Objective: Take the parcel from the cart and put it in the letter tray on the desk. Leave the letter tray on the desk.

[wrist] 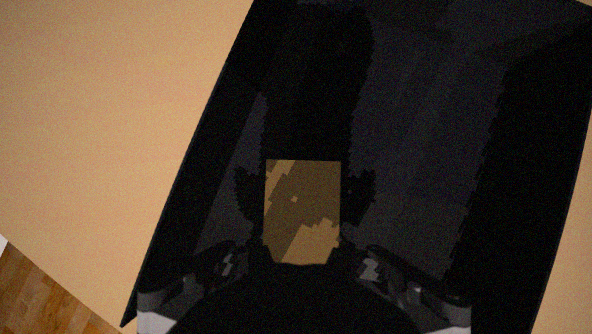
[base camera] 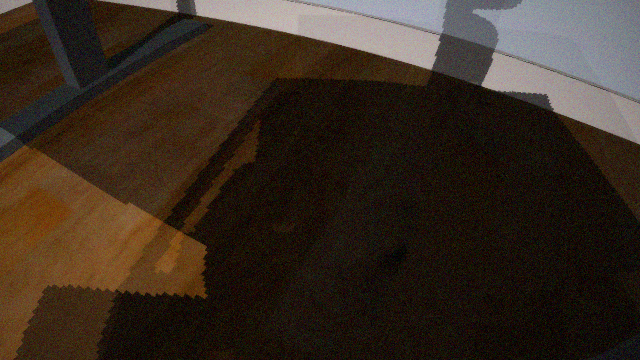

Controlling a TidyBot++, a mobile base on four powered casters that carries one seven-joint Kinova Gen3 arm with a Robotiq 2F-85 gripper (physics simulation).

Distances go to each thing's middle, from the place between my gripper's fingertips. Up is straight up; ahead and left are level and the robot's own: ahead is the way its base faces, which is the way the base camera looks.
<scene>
Right now my hand is 70 mm short of the black letter tray (wrist: 457,134), 50 mm to the left of it and 30 mm below it. Round my hand: tan parcel (wrist: 302,198): 30 mm above, 10 mm ahead.
</scene>
